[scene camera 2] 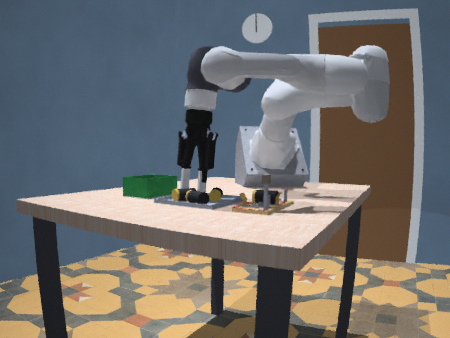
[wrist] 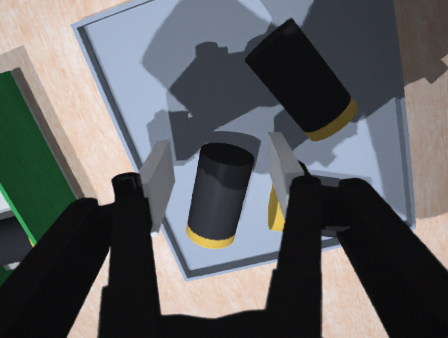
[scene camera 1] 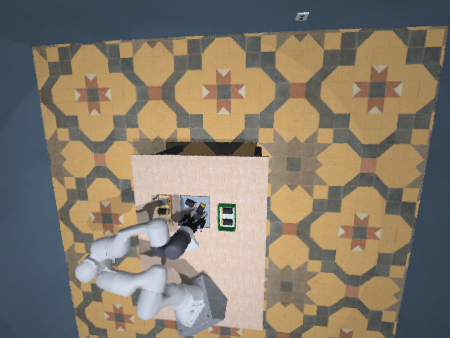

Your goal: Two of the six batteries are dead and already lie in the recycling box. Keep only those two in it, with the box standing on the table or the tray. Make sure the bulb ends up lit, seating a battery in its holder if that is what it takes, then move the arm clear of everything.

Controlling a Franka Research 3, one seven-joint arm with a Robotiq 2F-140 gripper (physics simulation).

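My gripper (scene camera 1: 195, 218) (scene camera 2: 193, 182) (wrist: 220, 157) is part open and empty, low over the blue-grey tray (scene camera 1: 206, 221) (scene camera 2: 226, 203) (wrist: 117, 45). Its pads stand on either side of a black battery with a yellow end (scene camera 1: 201, 207) (scene camera 2: 181, 194) (wrist: 220, 195), above it. A second battery (wrist: 300, 80) lies towards the arm's base; a third (scene camera 1: 190, 202) (scene camera 2: 197, 196) (wrist: 275, 215) is mostly hidden behind a finger in the wrist view. The green box (scene camera 1: 227, 230) (scene camera 2: 150, 186) (wrist: 35, 165) stands on the table holding two batteries. Another battery (scene camera 1: 163, 211) (scene camera 2: 265, 196) lies on the holder board (scene camera 1: 169, 220) (scene camera 2: 250, 209). I cannot tell whether the bulb is lit.
The table (scene camera 1: 240, 180) (scene camera 2: 165, 215) carries the tray between the box and the holder board. Upright posts (scene camera 2: 266, 195) rise from the board. The arm's grey base mount (scene camera 1: 215, 300) (scene camera 2: 245, 165) stands at the table's other end.
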